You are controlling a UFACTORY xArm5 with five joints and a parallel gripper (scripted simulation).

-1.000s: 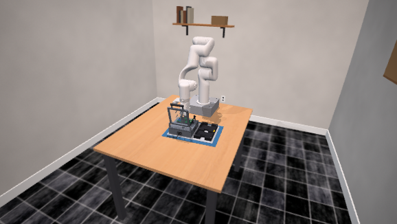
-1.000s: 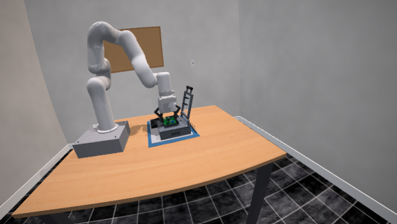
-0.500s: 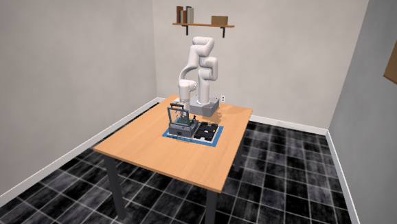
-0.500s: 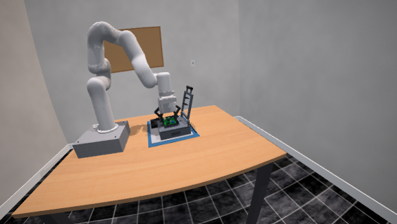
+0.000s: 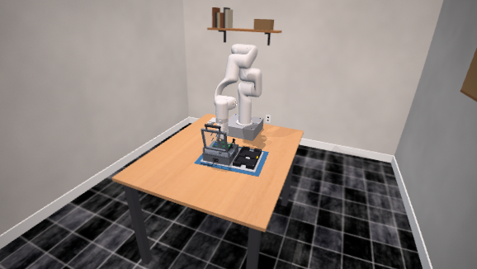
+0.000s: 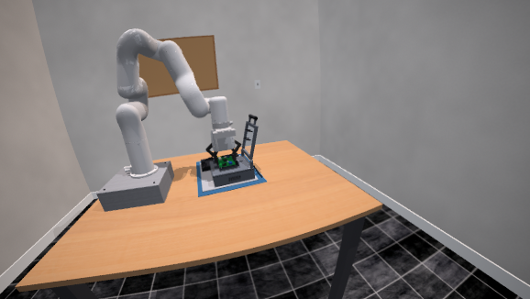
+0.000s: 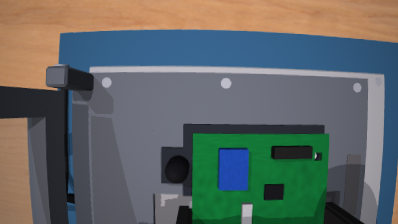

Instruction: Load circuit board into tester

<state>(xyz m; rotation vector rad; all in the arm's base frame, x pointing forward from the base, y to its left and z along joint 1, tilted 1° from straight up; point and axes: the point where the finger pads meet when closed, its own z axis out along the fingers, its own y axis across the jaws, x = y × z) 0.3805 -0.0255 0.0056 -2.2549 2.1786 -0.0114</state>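
Now: hand right at the green circuit board. Also, from my hand: clear-windowed lid 130 mm ahead, 100 mm above; then tester 30 mm ahead, 40 mm to the left, 30 mm above.
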